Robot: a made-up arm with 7 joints.
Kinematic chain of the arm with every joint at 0, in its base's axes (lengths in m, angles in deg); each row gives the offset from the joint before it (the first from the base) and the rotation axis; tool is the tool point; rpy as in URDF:
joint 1: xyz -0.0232 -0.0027 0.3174 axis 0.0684 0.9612 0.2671
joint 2: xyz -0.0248 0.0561 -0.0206 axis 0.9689 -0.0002 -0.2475
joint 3: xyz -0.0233 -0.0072 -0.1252 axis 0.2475 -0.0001 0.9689
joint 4: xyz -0.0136 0.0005 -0.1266 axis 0.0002 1 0
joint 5: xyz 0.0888 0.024 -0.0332 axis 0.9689 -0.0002 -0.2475
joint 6: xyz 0.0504 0.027 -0.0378 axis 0.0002 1 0
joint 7: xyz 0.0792 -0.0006 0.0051 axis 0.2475 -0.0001 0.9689
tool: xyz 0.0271 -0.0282 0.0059 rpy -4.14 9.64 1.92
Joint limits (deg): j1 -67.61..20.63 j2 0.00..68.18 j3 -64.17..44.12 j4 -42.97..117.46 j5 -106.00..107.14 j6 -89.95..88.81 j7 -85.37..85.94
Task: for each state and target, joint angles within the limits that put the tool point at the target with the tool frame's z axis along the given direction. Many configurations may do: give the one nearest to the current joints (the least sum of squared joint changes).
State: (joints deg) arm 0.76 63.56 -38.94 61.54 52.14 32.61 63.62
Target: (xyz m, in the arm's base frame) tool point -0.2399 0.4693 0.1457 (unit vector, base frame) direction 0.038 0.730 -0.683
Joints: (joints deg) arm 7.92 54.45 0.61 89.46 12.68 77.86 51.57
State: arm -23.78 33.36 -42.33 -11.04 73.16 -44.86 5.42
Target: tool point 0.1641 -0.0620 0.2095 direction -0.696 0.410 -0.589
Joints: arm -52.43 25.86 -37.99 -30.80 59.31 -48.98 10.09
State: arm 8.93 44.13 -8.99 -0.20 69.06 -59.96 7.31
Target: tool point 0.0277 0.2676 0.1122 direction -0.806 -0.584 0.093
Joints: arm 20.63 60.64 17.61 0.73 63.67 -61.53 3.84
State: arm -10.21 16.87 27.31 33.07 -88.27 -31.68 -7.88
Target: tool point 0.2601 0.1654 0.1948 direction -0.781 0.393 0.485
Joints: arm -31.43 24.74 4.62 -1.09 -41.52 -33.94 -10.97
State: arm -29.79 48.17 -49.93 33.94 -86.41 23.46 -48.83
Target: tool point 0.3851 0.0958 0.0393 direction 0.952 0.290 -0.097
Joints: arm -63.45 32.79 -49.09 62.78 -97.92 64.49 -50.74
